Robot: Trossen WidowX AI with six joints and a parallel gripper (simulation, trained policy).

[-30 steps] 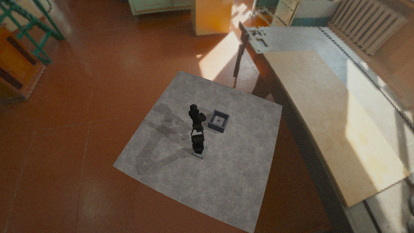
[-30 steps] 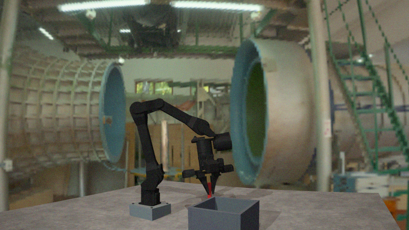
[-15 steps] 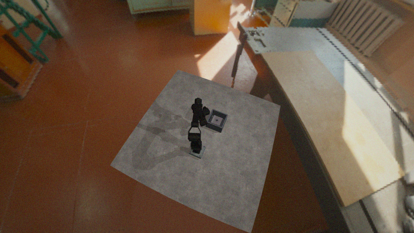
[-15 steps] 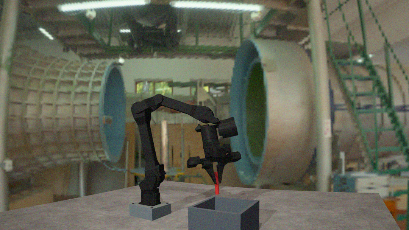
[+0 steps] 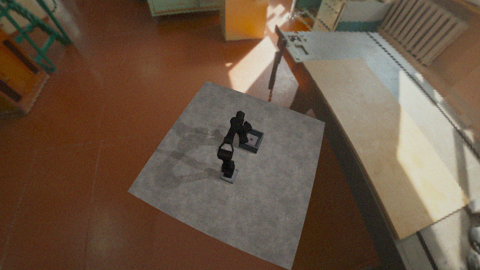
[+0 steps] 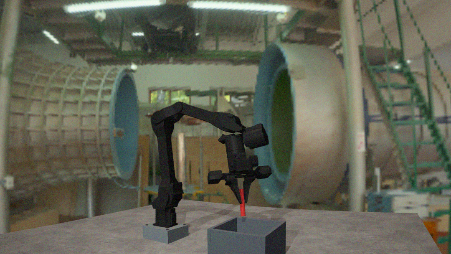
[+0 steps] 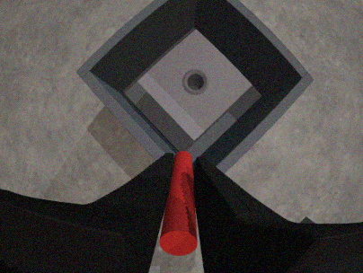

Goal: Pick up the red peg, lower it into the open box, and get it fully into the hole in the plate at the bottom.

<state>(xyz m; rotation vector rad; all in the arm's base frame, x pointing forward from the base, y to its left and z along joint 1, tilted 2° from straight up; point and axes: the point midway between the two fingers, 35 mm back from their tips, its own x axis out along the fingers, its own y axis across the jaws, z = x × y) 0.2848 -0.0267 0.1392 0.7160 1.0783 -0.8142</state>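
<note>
Right now my gripper tip is 1 cm past the red peg and 1 cm to the right of it. From my gripper tip the other things lie so: dark grey box (4 cm ahead, 6 cm to the right, 12 cm below); then pale plate (4 cm ahead, 6 cm to the right, 10 cm below).
</note>
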